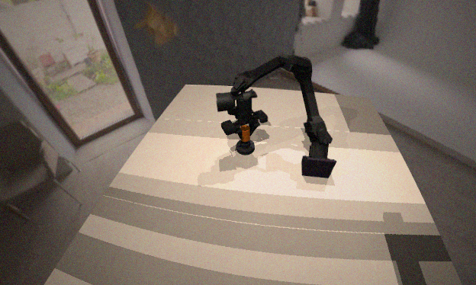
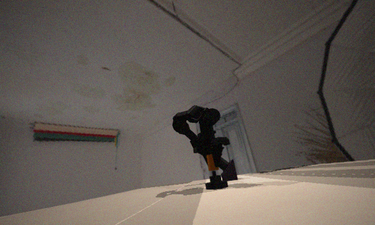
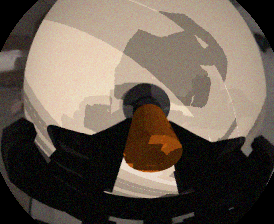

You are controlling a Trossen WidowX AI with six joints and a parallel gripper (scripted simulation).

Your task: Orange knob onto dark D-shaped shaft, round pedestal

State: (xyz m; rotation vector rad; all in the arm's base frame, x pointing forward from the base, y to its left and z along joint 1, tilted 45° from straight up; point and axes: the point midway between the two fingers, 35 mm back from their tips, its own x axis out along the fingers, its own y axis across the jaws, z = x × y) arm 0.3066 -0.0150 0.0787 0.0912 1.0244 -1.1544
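The orange knob lies 20 mm above my gripper tip. Round my gripper tip: round dark pedestal 40 mm below.
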